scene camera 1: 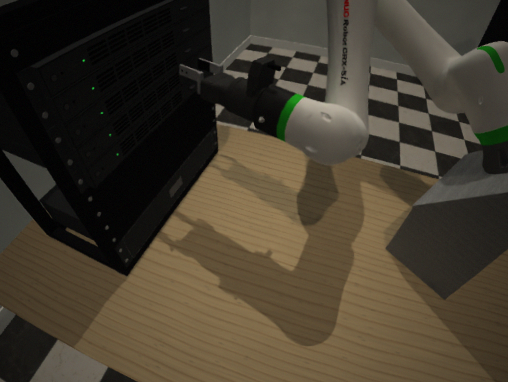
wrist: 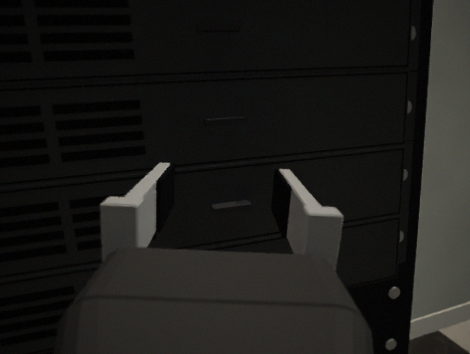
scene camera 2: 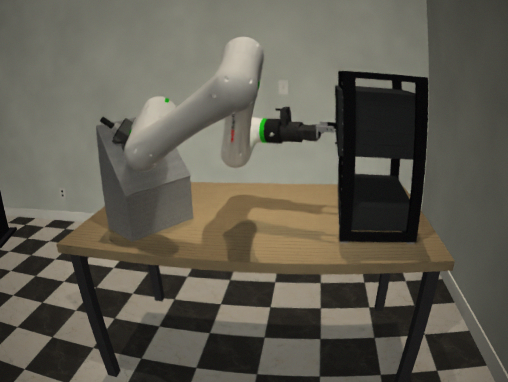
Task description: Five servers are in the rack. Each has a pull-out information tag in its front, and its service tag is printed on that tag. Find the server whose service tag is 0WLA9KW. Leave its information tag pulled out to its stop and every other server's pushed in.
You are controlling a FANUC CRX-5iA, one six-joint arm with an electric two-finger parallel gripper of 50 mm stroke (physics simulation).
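Frame: origin at the arm's base, x back, y up, z left, level; centimetres.
Where they show: gripper, fingertip midpoint: (scene camera 1: 189,65) (wrist: 223,186) (scene camera 2: 335,127).
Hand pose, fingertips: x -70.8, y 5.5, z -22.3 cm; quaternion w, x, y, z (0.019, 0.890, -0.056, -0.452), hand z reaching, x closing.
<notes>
Each offset is from my fingertips to the top centre of the thing. Level surfaces: height alone.
The rack @(dx -18.6, dy +20.8, dz +3.7 cm) (scene camera 1: 95,210) (scene camera 2: 346,200) (wrist: 420,150) holds the stacked black servers (scene camera 1: 150,55) (scene camera 2: 385,122) (wrist: 320,115). Three information tags show as thin bars in the wrist view: an upper tag @(dx -0.1, dy +7.8, dz -0.5 cm) (wrist: 218,27), a middle tag @(dx -0.1, dy +3.4, dz -0.5 cm) (wrist: 225,120) and a lower, lighter tag @(dx -0.1, dy -1.1, dz -0.5 cm) (wrist: 231,204). None visibly stands out from its front, and no service tag is legible. My gripper (scene camera 1: 190,66) (scene camera 2: 333,127) (wrist: 223,186) is open and empty, close to the server fronts at their right part. Its fingers stand left and right of the lower tag in the wrist view. The gripper body hides part of the bottom server.
The wooden table @(dy -38.1 cm) (scene camera 1: 250,280) (scene camera 2: 295,250) carries the rack and the grey robot pedestal (scene camera 1: 450,240) (scene camera 2: 155,210). Green lights show on the left of the servers in scene camera 1. A black unit (scene camera 1: 175,186) (scene camera 2: 380,215) sits low in the rack. A wall lies beyond the rack.
</notes>
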